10 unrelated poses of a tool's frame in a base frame.
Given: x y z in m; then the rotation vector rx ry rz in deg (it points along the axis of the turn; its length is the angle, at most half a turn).
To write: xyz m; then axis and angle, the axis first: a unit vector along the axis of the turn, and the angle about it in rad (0 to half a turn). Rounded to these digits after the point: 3 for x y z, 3 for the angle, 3 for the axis.
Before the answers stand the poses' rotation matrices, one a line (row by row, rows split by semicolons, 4 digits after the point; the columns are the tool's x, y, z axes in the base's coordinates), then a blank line. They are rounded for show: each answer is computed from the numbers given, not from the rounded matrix.
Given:
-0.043 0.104 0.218 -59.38 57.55 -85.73
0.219 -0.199 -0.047 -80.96 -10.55 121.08
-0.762 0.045 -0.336 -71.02 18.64 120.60
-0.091 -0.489 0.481 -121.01 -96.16 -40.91
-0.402 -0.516 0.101 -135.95 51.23 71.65
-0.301 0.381 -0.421 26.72 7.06 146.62
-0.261 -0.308 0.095 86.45 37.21 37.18
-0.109 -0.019 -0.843 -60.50 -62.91 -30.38
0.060 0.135 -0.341 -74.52 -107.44 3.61
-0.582 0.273 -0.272 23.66 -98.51 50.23
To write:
-0.1171 0.2708 0.9555; -0.9869 -0.1395 -0.0814; 0.1113 -0.9525 0.2835
-0.2671 -0.3899 -0.8812; 0.5365 -0.8198 0.2002; -0.8005 -0.4193 0.4282
-0.3291 -0.6534 -0.6817; 0.4171 -0.7483 0.5159; -0.8472 -0.1146 0.5188
0.1717 0.9706 0.1687; 0.7946 -0.2376 0.5586; 0.5823 0.0381 -0.8121
0.4232 -0.6546 -0.6265; -0.3811 -0.7559 0.5324; -0.8220 0.0134 -0.5693
-0.7994 -0.4874 0.3514; 0.5189 -0.8548 -0.0053; 0.3029 0.1781 0.9362
0.6773 0.0147 0.7355; 0.7355 -0.0327 -0.6767; 0.0141 0.9994 -0.0330
0.4045 0.7929 -0.4558; 0.1360 0.4408 0.8873; 0.9044 -0.4209 0.0705
-0.1168 0.7528 -0.6477; 0.7946 0.4621 0.3938; 0.5958 -0.4687 -0.6522
-0.3311 -0.6624 -0.6721; 0.1549 0.6644 -0.7311; 0.9308 -0.3462 -0.1174

-0.043 0.104 0.218 -0.499 0.483 -0.720 2.079
0.219 -0.199 -0.047 -0.554 -0.072 0.829 2.549
-0.762 0.045 -0.336 -0.503 0.132 0.854 2.464
-0.091 -0.489 0.481 -0.757 -0.601 -0.256 2.791
-0.402 -0.516 0.101 -0.839 0.316 0.442 2.827
-0.301 0.381 -0.421 0.179 0.047 0.983 2.604
-0.261 -0.308 0.095 0.854 0.368 0.367 1.766
-0.109 -0.019 -0.843 -0.655 -0.681 -0.329 1.613
0.060 0.135 -0.341 -0.570 -0.821 0.028 2.283
-0.582 0.273 -0.272 0.209 -0.871 0.444 1.974

